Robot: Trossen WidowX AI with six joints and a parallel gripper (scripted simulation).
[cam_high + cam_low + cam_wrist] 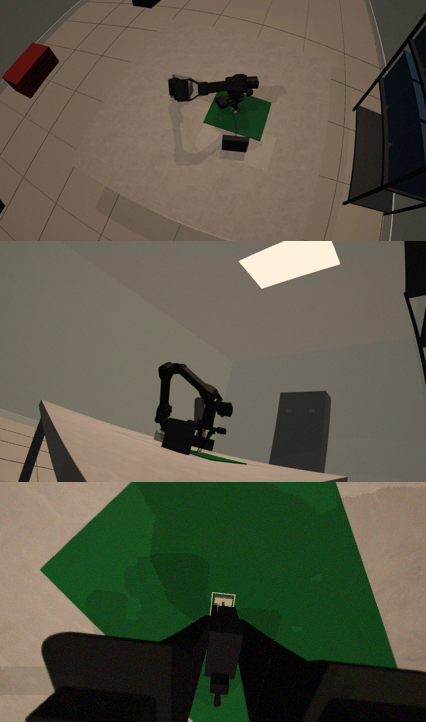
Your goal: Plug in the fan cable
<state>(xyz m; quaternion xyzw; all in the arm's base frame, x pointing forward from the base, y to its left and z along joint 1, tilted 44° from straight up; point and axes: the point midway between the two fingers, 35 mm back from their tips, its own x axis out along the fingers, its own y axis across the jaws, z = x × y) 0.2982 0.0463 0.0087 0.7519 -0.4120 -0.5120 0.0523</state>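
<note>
My gripper tip is now 10 mm short of the black fan cable plug and 10 mm below it. The rest, counted from my gripper tip: black fan 90 mm ahead, 190 mm to the right, 20 mm above; then green board 30 mm ahead, 60 mm below.
</note>
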